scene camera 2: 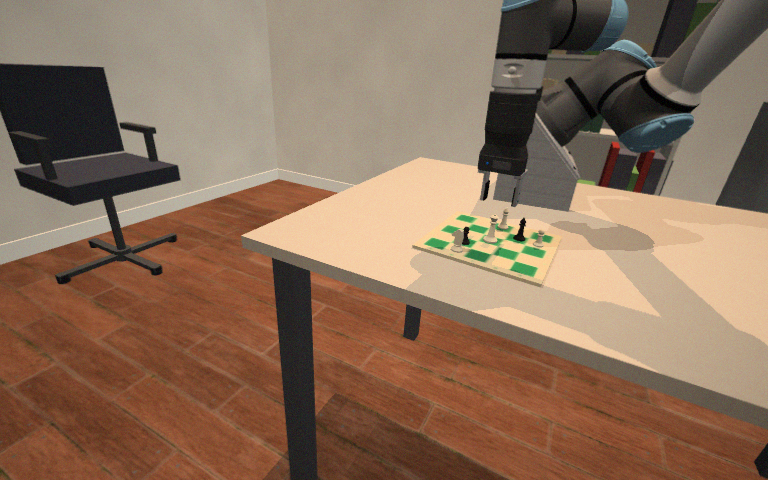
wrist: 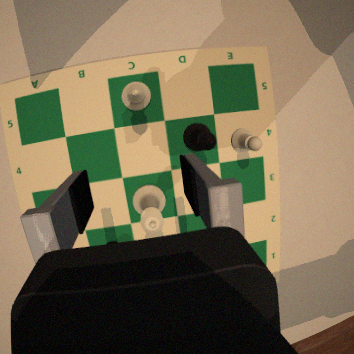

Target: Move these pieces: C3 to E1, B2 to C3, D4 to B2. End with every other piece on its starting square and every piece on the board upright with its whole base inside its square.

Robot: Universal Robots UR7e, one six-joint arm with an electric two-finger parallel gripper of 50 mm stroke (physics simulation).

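My gripper is open and empty above the board. The tall white piece stands upright on C3, between and below the fingers in the wrist view. The black piece on B2 is upright; in the wrist view the gripper body hides nearly all of it. The black piece on D4 is upright, beyond the right finger in the wrist view. Square E1 is bare green, partly hidden in the wrist view.
A white piece stands on C5. A small white piece stands on E4, beside the D4 piece. A white knight stands on B1, close to the B2 piece. The table extends around the board.
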